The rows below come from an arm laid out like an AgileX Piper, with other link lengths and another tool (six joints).
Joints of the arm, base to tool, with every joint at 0 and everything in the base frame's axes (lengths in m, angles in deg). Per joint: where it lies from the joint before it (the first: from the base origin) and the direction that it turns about. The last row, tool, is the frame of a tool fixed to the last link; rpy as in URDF.
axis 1: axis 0 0 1 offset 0 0 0.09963
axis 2: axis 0 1 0 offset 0 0 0
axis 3: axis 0 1 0 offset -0.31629 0 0.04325
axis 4: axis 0.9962 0 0.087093 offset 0.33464 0 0.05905
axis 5: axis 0 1 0 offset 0 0 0
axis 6: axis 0.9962 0 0.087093 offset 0.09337 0 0.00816
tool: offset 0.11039 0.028 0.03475 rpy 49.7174 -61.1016 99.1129
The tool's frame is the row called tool.
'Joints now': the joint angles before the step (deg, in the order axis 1, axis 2, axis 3, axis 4, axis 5, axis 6). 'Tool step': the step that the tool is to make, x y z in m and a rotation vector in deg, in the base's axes. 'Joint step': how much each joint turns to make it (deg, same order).
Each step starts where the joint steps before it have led.
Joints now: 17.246 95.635 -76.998 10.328 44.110 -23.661
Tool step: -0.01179 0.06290 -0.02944 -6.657 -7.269 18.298
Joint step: 6.626 4.126 -0.058 0.359 -6.782 -15.772
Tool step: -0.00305 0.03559 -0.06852 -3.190 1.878 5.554
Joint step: 3.628 7.794 -0.003 0.067 -4.443 -3.290
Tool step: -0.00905 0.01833 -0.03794 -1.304 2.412 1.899
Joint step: 2.095 4.078 0.002 0.232 -1.346 -0.160
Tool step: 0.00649 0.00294 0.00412 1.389 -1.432 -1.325
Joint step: 0.041 -0.001 0.000 0.170 -2.076 1.090
